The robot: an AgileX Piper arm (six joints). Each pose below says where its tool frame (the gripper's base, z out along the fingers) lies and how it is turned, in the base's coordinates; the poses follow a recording.
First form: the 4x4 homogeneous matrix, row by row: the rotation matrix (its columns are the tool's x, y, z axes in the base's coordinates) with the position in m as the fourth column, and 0 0 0 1 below. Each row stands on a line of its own.
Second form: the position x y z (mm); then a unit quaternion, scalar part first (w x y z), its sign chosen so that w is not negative. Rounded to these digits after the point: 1 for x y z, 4 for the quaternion.
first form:
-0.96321, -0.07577, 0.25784, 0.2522
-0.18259, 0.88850, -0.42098, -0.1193
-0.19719, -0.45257, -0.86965, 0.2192
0, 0, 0, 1
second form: 252.2, -119.3, 219.2, 0.1179, -0.0670, 0.9645, -0.2264
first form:
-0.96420, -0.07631, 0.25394, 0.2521
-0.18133, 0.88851, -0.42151, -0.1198
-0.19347, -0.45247, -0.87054, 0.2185
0, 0, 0, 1
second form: 252.1, -119.8, 218.5, 0.1159, -0.0668, 0.9648, -0.2265
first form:
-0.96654, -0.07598, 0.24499, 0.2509
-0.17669, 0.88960, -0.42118, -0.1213
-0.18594, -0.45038, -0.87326, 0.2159
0, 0, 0, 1
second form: 250.9, -121.3, 215.9, 0.1116, -0.0654, 0.9656, -0.2257
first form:
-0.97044, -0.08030, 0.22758, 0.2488
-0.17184, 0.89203, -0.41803, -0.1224
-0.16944, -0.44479, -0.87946, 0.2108
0, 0, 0, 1
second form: 248.8, -122.4, 210.8, 0.1026, -0.0652, 0.9672, -0.2230
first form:
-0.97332, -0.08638, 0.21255, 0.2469
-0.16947, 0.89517, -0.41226, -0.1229
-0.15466, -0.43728, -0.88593, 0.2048
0, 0, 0, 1
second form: 246.9, -122.9, 204.8, 0.0948, -0.0660, 0.9688, -0.2192
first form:
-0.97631, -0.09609, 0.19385, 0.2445
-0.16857, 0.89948, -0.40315, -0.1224
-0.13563, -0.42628, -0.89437, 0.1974
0, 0, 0, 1
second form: 244.5, -122.4, 197.4, 0.0848, -0.0682, 0.9708, -0.2136
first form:
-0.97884, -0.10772, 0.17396, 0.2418
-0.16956, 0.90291, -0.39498, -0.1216
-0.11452, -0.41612, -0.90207, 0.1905
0, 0, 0, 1
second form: 241.8, -121.6, 190.5, 0.0742, -0.0713, 0.9726, -0.2085
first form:
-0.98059, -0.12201, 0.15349, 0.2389
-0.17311, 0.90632, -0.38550, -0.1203
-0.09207, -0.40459, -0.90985, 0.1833
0, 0, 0, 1
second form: 238.9, -120.3, 183.3, 0.0630, -0.0757, 0.9743, -0.2027
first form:
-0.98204, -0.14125, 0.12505, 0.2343
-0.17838, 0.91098, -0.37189, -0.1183
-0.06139, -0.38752, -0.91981, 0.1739
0, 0, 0, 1
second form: 234.3, -118.3, 173.9, 0.0477, -0.0818, 0.9763, -0.1945
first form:
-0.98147, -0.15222, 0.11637, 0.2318
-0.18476, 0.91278, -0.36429, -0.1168
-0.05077, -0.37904, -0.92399, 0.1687
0, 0, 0, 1
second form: 231.8, -116.8, 168.7, 0.0428, -0.0862, 0.9770, -0.1902
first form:
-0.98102, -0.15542, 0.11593, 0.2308
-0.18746, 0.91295, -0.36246, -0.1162
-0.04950, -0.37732, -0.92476, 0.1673
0, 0, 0, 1
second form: 230.8, -116.2, 167.3, 0.0423, -0.0877, 0.9771, -0.1893
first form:
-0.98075, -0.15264, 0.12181, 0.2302
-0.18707, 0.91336, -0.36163, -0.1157
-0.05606, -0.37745, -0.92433, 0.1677
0, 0, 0, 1
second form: 230.2, -115.7, 167.7, 0.0455, -0.0869, 0.9770, -0.1891
